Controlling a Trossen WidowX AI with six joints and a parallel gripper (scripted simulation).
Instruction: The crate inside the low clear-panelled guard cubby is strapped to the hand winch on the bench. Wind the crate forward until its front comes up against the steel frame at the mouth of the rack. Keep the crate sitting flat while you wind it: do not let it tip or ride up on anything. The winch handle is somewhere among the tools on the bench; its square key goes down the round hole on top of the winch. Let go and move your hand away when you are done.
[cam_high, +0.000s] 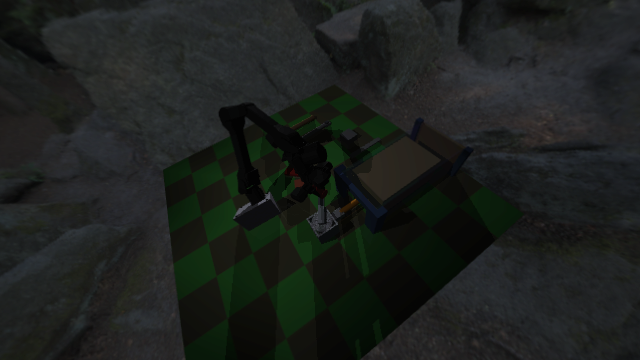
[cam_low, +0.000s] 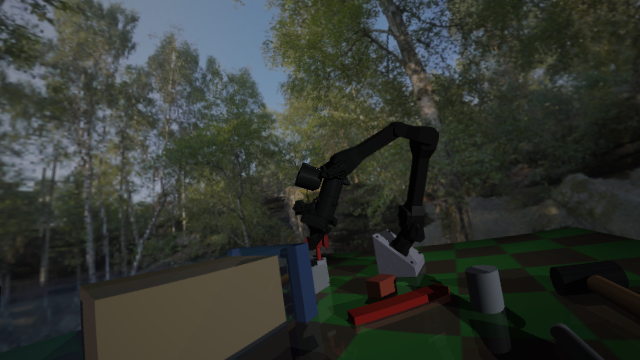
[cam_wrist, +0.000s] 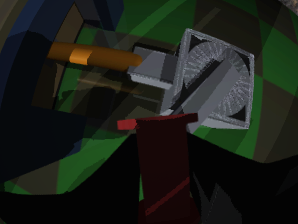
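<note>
Right now the winch handle is 30 mm below my gripper tip, 30 mm behind it and 20 mm to the right of it. Round my gripper tip: winch (100 mm below, 80 mm to the right, 80 mm behind); then blue steel frame (100 mm ahead, 80 mm to the right, 30 mm below); then red grip (20 mm to the left).
</note>
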